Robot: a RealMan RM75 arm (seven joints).
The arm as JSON. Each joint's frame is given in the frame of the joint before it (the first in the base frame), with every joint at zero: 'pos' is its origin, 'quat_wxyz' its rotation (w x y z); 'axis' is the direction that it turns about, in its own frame. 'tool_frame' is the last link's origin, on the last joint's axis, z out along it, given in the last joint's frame.
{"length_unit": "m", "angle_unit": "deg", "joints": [
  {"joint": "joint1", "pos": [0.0, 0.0, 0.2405], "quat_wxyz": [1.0, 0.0, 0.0, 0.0], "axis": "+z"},
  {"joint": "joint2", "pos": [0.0, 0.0, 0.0], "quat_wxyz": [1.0, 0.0, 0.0, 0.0], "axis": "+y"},
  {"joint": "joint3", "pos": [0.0, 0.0, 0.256], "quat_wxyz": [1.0, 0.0, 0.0, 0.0], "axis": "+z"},
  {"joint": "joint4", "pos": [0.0, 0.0, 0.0], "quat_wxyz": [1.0, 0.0, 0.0, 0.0], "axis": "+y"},
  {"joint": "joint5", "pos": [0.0, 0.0, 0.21], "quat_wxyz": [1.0, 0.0, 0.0, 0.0], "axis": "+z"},
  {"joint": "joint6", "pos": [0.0, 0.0, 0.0], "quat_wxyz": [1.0, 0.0, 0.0, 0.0], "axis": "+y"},
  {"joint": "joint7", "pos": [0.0, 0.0, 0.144], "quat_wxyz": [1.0, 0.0, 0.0, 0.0], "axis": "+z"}
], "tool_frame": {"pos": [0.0, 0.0, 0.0], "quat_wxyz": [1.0, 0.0, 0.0, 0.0]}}
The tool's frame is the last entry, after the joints.
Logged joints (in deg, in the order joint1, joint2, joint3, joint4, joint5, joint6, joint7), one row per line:
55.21 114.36 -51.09 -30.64 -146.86 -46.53 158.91
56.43 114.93 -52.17 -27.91 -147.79 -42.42 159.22
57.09 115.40 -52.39 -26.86 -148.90 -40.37 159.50
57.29 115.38 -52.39 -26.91 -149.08 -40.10 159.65
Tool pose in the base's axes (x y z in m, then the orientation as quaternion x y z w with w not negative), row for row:
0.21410 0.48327 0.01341 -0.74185 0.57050 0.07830 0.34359
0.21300 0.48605 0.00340 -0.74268 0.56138 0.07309 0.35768
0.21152 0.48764 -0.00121 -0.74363 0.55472 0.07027 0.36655
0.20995 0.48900 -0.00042 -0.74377 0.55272 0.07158 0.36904
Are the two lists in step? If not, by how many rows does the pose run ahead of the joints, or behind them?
They are in step.
